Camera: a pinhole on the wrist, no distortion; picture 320 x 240 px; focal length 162.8 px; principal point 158.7 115.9 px. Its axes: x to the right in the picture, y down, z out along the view. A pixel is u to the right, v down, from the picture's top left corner.
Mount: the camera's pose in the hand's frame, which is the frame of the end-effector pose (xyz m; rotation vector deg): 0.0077 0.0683 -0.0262 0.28 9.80 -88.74
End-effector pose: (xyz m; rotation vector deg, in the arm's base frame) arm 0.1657 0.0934 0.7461 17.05 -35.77 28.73
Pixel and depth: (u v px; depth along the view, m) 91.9 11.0 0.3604
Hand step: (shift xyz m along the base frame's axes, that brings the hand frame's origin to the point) -0.3986 -0.0759 0.1911
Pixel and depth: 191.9 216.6 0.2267
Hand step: 0.0341 -0.0113 0.2448
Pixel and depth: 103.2 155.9 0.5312
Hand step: -0.2111 0.0227 0.5332
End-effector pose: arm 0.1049 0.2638 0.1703 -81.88 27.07 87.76
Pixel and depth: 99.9 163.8 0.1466
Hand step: -0.1439 0.0708 -0.0646
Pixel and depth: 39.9 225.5 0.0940
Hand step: -0.1313 0.0239 -0.0971
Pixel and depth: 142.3 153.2 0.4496
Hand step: -0.2589 0.3576 -0.0660
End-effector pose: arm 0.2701 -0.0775 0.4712 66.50 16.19 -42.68
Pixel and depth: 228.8 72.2 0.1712
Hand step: -0.0536 -0.1236 0.0478
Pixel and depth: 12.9 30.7 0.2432
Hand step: 0.0561 -0.1408 0.3384
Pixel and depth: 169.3 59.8 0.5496
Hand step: -0.1998 -0.4405 0.2561
